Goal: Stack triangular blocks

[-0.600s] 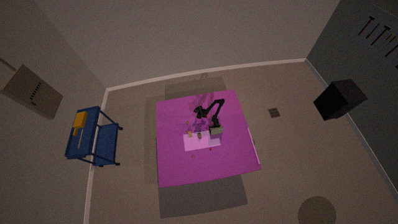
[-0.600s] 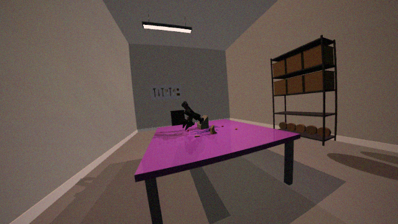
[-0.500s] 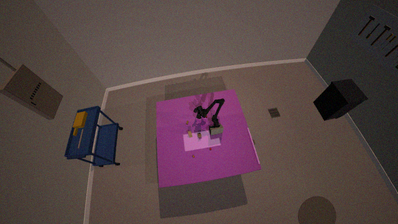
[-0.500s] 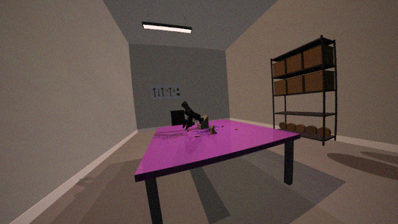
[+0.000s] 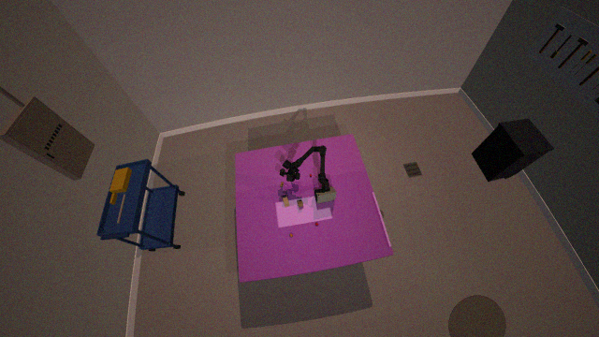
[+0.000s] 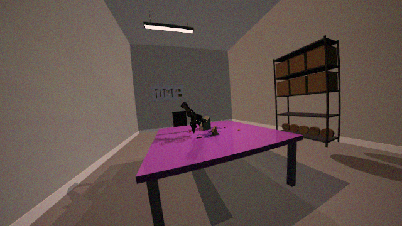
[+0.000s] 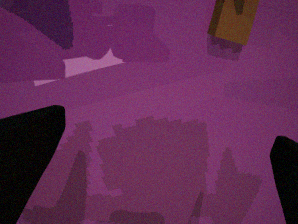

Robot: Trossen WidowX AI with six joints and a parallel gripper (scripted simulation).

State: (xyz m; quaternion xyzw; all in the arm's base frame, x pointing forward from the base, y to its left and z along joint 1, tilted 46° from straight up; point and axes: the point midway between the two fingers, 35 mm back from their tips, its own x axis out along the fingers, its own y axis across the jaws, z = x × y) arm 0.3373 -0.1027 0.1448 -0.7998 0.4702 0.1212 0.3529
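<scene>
The tan block lies 6 cm ahead of my gripper tip, 5 cm to the left of it and 4 cm below it. Round my gripper tip: triangular block 23 cm to the left, 3 cm below, 2 cm ahead.
</scene>
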